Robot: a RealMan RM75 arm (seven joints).
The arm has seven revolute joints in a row. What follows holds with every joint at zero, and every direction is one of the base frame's.
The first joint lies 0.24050 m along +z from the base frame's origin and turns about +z.
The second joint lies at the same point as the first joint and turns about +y.
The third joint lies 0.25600 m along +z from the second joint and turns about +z.
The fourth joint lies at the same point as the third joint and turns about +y.
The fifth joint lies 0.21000 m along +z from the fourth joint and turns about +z.
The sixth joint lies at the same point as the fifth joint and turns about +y.
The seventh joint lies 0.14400 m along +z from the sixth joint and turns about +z.
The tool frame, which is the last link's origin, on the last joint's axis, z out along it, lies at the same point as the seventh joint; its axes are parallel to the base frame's.
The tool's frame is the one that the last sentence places.
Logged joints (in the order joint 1, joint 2, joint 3, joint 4, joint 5, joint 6, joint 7), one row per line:
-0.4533, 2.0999, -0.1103, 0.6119, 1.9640, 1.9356, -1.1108
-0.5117, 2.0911, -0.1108, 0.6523, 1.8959, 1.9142, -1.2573
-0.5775, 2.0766, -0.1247, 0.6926, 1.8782, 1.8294, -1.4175
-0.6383, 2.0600, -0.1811, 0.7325, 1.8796, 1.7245, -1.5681
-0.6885, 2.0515, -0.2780, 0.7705, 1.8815, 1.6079, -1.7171
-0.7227, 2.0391, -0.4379, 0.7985, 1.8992, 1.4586, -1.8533
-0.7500, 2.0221, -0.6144, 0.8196, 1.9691, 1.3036, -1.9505
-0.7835, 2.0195, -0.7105, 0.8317, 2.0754, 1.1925, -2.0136
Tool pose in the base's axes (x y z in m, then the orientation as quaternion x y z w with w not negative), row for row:
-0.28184, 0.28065, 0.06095, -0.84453, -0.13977, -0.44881, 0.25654
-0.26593, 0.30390, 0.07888, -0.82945, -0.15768, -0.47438, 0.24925
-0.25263, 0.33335, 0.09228, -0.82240, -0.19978, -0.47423, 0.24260
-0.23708, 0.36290, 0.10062, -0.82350, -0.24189, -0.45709, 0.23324
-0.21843, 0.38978, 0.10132, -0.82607, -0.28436, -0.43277, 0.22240
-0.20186, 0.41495, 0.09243, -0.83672, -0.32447, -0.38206, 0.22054
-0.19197, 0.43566, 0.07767, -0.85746, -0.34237, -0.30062, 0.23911
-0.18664, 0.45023, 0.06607, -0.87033, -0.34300, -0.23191, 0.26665
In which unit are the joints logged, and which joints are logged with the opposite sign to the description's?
The joints are logged in radians. Opposite sign: joint 2, joint 3.
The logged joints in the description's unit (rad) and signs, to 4 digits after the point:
-0.4533, -2.0999, 0.1103, 0.6119, 1.9640, 1.9356, -1.1108
-0.5117, -2.0911, 0.1108, 0.6523, 1.8959, 1.9142, -1.2573
-0.5775, -2.0766, 0.1247, 0.6926, 1.8782, 1.8294, -1.4175
-0.6383, -2.0600, 0.1811, 0.7325, 1.8796, 1.7245, -1.5681
-0.6885, -2.0515, 0.2780, 0.7705, 1.8815, 1.6079, -1.7171
-0.7227, -2.0391, 0.4379, 0.7985, 1.8992, 1.4586, -1.8533
-0.7500, -2.0221, 0.6144, 0.8196, 1.9691, 1.3036, -1.9505
-0.7835, -2.0195, 0.7105, 0.8317, 2.0754, 1.1925, -2.0136

